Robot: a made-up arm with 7 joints. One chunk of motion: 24 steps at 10 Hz.
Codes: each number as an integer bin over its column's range. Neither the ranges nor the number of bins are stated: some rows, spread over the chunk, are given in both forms.
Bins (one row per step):
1: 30 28 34 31 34 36 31
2: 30 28 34 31 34 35 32
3: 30 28 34 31 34 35 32
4: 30 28 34 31 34 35 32
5: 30 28 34 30 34 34 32
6: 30 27 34 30 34 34 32
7: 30 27 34 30 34 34 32
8: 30 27 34 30 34 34 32
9: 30 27 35 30 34 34 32
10: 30 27 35 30 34 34 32
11: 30 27 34 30 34 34 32
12: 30 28 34 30 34 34 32
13: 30 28 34 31 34 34 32
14: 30 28 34 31 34 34 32
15: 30 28 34 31 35 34 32
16: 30 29 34 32 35 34 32
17: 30 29 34 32 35 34 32
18: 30 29 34 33 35 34 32
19: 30 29 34 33 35 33 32
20: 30 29 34 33 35 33 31
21: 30 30 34 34 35 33 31
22: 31 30 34 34 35 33 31
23: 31 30 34 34 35 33 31
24: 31 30 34 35 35 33 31
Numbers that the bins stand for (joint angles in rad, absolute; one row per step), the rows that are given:
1: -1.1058 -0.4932 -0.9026 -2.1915 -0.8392 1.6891 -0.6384
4: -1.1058 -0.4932 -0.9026 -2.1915 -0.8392 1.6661 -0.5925
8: -1.1058 -0.5245 -0.9026 -2.2173 -0.8392 1.6430 -0.5925
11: -1.1058 -0.5245 -0.9026 -2.2173 -0.8392 1.6430 -0.5925
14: -1.1058 -0.4932 -0.9026 -2.1915 -0.8392 1.6430 -0.5925
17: -1.1058 -0.4619 -0.9026 -2.1658 -0.7851 1.6430 -0.5925
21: -1.1058 -0.4306 -0.9026 -2.1142 -0.7851 1.6200 -0.6384
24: -1.0516 -0.4306 -0.9026 -2.0885 -0.7851 1.6200 -0.6384
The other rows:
2: -1.1058 -0.4932 -0.9026 -2.1915 -0.8392 1.6661 -0.5925
3: -1.1058 -0.4932 -0.9026 -2.1915 -0.8392 1.6661 -0.5925
5: -1.1058 -0.4932 -0.9026 -2.2173 -0.8392 1.6430 -0.5925
6: -1.1058 -0.5245 -0.9026 -2.2173 -0.8392 1.6430 -0.5925
7: -1.1058 -0.5245 -0.9026 -2.2173 -0.8392 1.6430 -0.5925
9: -1.1058 -0.5245 -0.8486 -2.2173 -0.8392 1.6430 -0.5925
10: -1.1058 -0.5245 -0.8486 -2.2173 -0.8392 1.6430 -0.5925
12: -1.1058 -0.4932 -0.9026 -2.2173 -0.8392 1.6430 -0.5925
13: -1.1058 -0.4932 -0.9026 -2.1915 -0.8392 1.6430 -0.5925
15: -1.1058 -0.4932 -0.9026 -2.1915 -0.7851 1.6430 -0.5925
16: -1.1058 -0.4619 -0.9026 -2.1658 -0.7851 1.6430 -0.5925
18: -1.1058 -0.4619 -0.9026 -2.1400 -0.7851 1.6430 -0.5925
19: -1.1058 -0.4619 -0.9026 -2.1400 -0.7851 1.6200 -0.5925
20: -1.1058 -0.4619 -0.9026 -2.1400 -0.7851 1.6200 -0.6384
22: -1.0516 -0.4306 -0.9026 -2.1142 -0.7851 1.6200 -0.6384
23: -1.0516 -0.4306 -0.9026 -2.1142 -0.7851 1.6200 -0.6384

